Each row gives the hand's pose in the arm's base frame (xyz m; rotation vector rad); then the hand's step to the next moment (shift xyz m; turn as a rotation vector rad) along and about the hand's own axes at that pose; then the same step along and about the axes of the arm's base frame.
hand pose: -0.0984 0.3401 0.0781 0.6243 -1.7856 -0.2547
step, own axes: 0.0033 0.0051 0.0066 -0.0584 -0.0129 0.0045
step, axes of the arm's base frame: -0.0083 0.0016 0.0031 0.0104 0.0197 -0.0557
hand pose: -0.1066 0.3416 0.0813 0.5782 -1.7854 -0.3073
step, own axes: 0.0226 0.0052 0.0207 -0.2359 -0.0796 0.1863
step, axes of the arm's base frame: -0.0255 -0.0094 0.0151 -0.1119 0.0420 -0.2871
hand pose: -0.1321 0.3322 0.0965 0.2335 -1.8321 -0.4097
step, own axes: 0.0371 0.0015 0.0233 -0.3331 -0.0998 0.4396
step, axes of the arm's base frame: -0.0331 -0.0084 0.0275 -0.3258 0.0990 -0.4452
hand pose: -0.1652 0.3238 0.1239 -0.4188 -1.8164 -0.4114
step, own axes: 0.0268 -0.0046 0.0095 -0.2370 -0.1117 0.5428
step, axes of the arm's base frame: -0.0173 0.0025 0.0229 -0.4434 0.1452 -0.3815
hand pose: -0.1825 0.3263 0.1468 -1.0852 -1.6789 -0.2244
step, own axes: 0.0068 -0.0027 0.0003 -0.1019 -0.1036 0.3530
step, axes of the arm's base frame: -0.0023 0.0023 0.0066 -0.3120 0.1052 -0.1932
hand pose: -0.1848 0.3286 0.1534 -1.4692 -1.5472 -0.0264
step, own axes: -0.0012 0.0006 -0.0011 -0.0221 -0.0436 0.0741
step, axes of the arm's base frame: 0.0009 -0.0014 -0.0005 -0.0826 0.0156 -0.0286
